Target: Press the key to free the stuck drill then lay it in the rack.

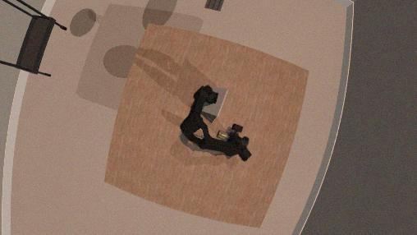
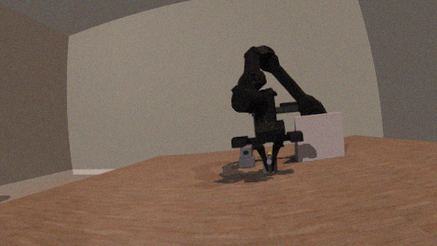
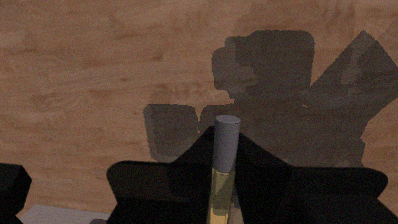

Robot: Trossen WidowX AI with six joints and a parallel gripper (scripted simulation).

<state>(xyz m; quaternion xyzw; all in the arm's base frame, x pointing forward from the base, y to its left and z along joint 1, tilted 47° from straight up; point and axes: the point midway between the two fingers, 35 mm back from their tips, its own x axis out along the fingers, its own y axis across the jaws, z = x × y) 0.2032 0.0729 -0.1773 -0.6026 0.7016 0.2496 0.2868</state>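
Right now my gripper tip is 1 cm past the drill, 4 cm to the left of it and 4 cm below it. The rest, counted from my gripper tip: grey rack (1 cm behind, 5 cm to the right, 1 cm above).
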